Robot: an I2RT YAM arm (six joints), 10 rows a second.
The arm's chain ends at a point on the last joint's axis. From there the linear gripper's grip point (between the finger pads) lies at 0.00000 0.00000 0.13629 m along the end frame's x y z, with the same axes.
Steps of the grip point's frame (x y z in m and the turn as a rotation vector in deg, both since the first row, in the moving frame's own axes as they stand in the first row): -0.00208 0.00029 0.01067 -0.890 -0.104 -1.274; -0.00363 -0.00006 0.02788 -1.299 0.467 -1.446; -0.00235 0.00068 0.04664 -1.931 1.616 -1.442; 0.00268 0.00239 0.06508 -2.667 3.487 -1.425; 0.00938 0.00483 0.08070 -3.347 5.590 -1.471; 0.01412 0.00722 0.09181 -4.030 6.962 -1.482; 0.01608 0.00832 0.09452 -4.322 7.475 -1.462
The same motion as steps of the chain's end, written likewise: -0.00186 -0.00183 0.01069 -0.890 -0.104 -1.274; -0.00478 -0.00314 0.02792 -1.299 0.467 -1.446; -0.00625 -0.00386 0.04677 -1.931 1.616 -1.442; -0.00568 -0.00384 0.06548 -2.667 3.487 -1.425; -0.00399 -0.00294 0.08158 -3.347 5.590 -1.471; -0.00251 -0.00212 0.09315 -4.030 6.962 -1.482; -0.00176 -0.00169 0.09606 -4.322 7.475 -1.462
